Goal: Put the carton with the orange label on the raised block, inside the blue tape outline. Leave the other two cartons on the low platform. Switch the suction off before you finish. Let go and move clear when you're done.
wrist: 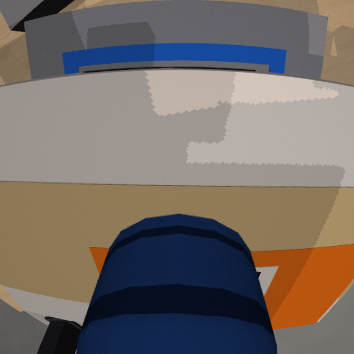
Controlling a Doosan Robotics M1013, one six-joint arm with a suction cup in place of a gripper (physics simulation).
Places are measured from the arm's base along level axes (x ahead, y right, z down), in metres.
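Pixels of known places: hand, tool point: [179, 233].
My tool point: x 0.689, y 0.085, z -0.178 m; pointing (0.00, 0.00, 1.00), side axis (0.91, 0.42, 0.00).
For each thing: its middle in the pictures, then the offset to it from my tool point. "spot": a spot on its surface instead. Level surfaces: height alone.
- carton with the orange label, body centre: [169, 181] dx -0.004, dy -0.003, dz +0.030 m
- grey raised block, body centre: [175, 112] dx -0.010, dy +0.000, dz +0.189 m
- blue tape outline, surface spot: [175, 52] spot: dx +0.019, dy -0.053, dz +0.129 m
- grey piece with a black edge, surface spot: [30, 11] spot: dx -0.107, dy -0.190, dz +0.203 m
- wood-coloured surface, surface height: dz +0.250 m
The carton with the orange label [110, 130] fills the middle of the wrist view, with a pale band, a tan band and an orange patch at lower right. My suction cup [178, 270], dark blue, is pressed on it and holds it; the contact spot is hidden behind the cup's body. The grey raised block [225, 27] shows beyond the carton's far edge. The blue tape outline [175, 52] on it shows its far side and two corners; the carton hides the rest. Whether the carton touches the block cannot be told. The other two cartons cannot be made out.
A grey piece with a black edge [30, 11] is at the upper left corner. A black part [59, 337] shows at the lower left, beside the cup. The wood-coloured surface [342, 37] lies around the block, with shadows on it.
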